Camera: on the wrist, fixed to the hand. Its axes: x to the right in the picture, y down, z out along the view.
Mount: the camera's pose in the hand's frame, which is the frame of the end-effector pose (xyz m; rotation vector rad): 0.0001 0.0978 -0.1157 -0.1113 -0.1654 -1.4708
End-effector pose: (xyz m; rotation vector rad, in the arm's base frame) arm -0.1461 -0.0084 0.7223 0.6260 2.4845 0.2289
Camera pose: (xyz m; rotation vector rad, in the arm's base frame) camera -0.1734 0.0742 0.8463 -1.1848 2.1132 -0.2484
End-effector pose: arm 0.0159 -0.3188 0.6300 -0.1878 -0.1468 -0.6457
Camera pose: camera 0.0845 -0.2676 0.5050 -0.2233 -0.4152 -2.1069
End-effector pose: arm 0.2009 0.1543 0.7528 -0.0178 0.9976 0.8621
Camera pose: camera 0.0543 0.1763 0.7218 -0.6789 0.5330 -0.4370
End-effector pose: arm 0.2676 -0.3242 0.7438 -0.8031 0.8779 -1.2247
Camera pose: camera 0.2069 -0.3137 0.6054 -1.7249 0.0757 -2.2973
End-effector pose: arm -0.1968 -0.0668 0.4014 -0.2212 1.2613 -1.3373
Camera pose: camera -0.2276 0.0234 0.2836 -1.5106 0.9536 -2.3549
